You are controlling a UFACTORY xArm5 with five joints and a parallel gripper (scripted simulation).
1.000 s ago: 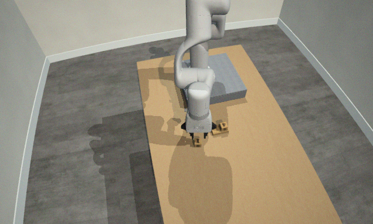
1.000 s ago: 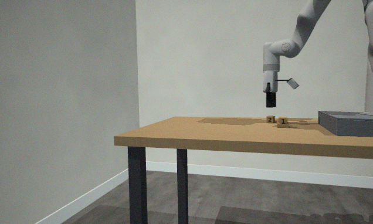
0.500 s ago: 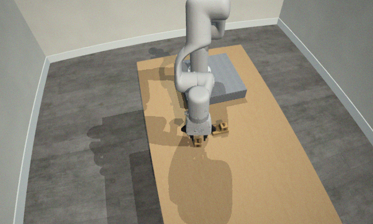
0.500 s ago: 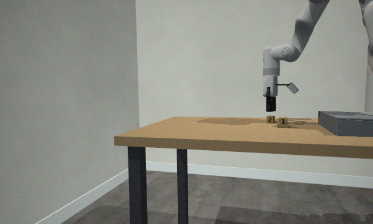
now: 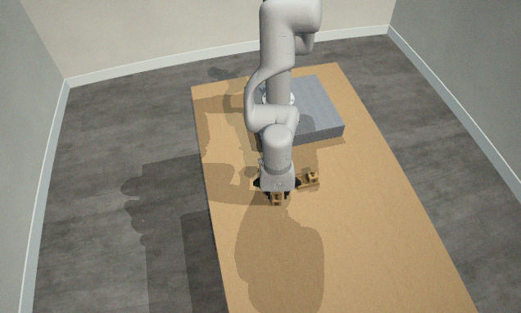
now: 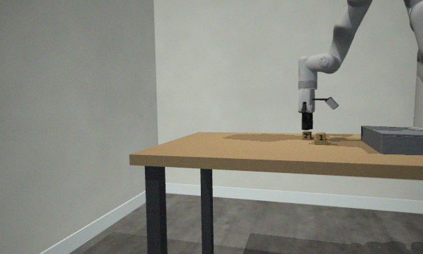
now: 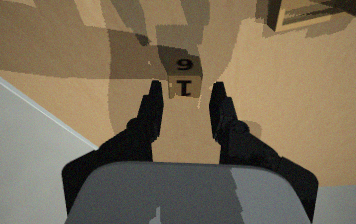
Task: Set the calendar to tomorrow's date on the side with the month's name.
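The wooden cube is 4 cm below my hand. Also, from my hand: wooden tray (12 cm to the left, 5 cm below, 4 cm behind).
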